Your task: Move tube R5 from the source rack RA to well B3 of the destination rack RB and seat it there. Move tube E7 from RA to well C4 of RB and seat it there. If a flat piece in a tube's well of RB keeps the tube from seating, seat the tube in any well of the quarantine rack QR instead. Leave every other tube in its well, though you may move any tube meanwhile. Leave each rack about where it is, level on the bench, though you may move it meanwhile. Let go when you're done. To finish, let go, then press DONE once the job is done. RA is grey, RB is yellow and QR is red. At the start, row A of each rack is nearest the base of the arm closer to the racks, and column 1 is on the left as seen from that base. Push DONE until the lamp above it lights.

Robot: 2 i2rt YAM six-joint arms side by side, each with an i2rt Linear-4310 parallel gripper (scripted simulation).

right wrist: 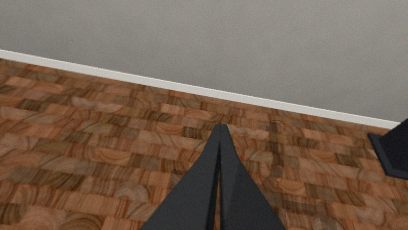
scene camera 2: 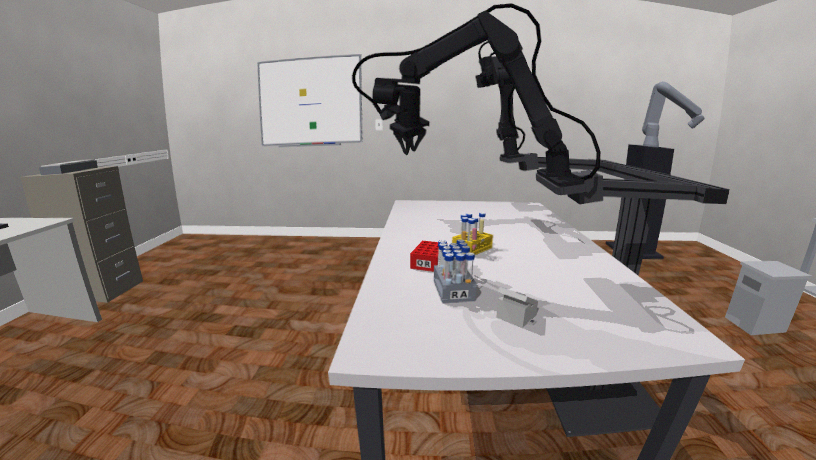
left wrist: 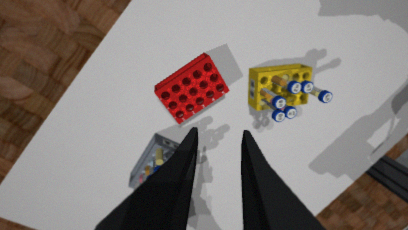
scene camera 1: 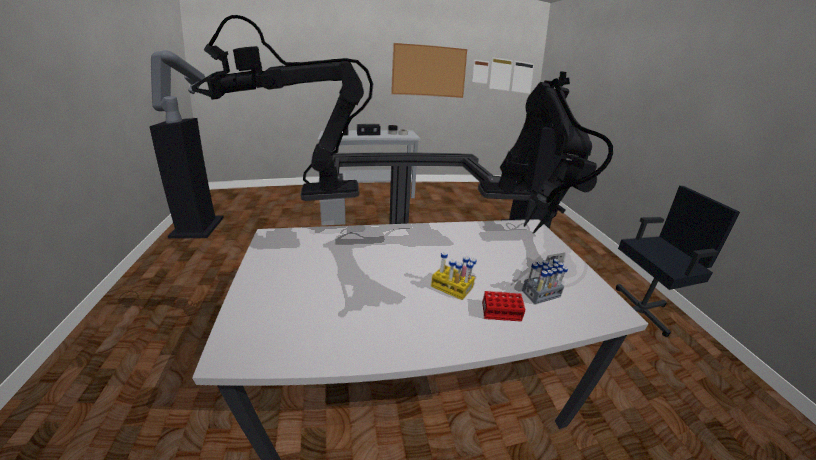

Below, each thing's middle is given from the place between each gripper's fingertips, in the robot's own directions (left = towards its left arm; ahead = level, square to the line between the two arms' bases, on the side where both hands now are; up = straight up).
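Labels:
The grey rack RA (scene camera 2: 449, 293) is 33 cm below my left hand (scene camera 2: 409, 152), 14 cm behind it and 21 cm to the left of it. From that same left hand, the red rack QR (scene camera 1: 495, 313) is 33 cm below, 7 cm behind and 2 cm to the left, while the grey button box (scene camera 2: 511, 309) is 31 cm below, 29 cm behind and 34 cm to the left. There's the yellow rack RB (scene camera 1: 442, 282) as well, 33 cm below my left hand, 22 cm behind it and 12 cm to the right.
Measured from my right hand (scene camera 1: 192, 88), the yellow rack RB is 66 cm below, 84 cm to the left and 11 cm ahead. The grey rack RA is 66 cm below my right hand, 117 cm to the left of it and 19 cm ahead, and the red rack QR is 66 cm below that hand too, 98 cm to the left and 26 cm ahead. As for the grey button box, it's 64 cm below my right hand, 130 cm to the left of it and 4 cm ahead of it.

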